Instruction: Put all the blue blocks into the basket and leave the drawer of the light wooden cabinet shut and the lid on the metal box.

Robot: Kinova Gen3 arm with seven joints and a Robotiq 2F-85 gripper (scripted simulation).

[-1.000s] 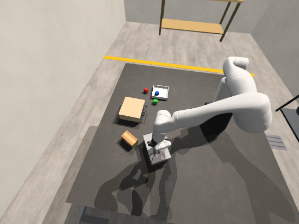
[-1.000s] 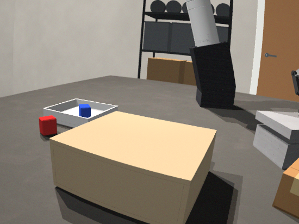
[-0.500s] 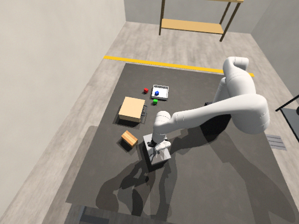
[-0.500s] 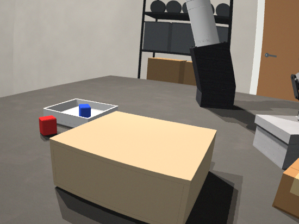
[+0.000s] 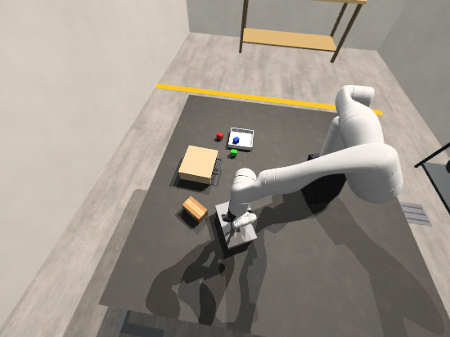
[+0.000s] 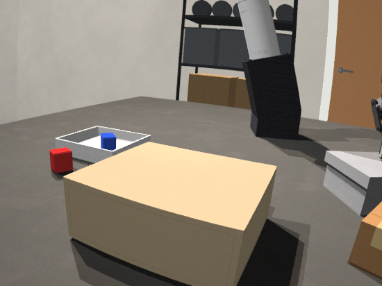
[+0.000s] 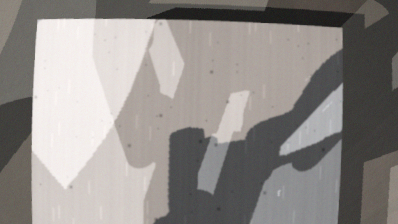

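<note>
My hand is 60 mm above the grey metal box. Also, from my hand: lid 30 mm below; brown box 200 mm ahead, 50 mm below; drawer 260 mm ahead, 240 mm to the right, 50 mm below.
</note>
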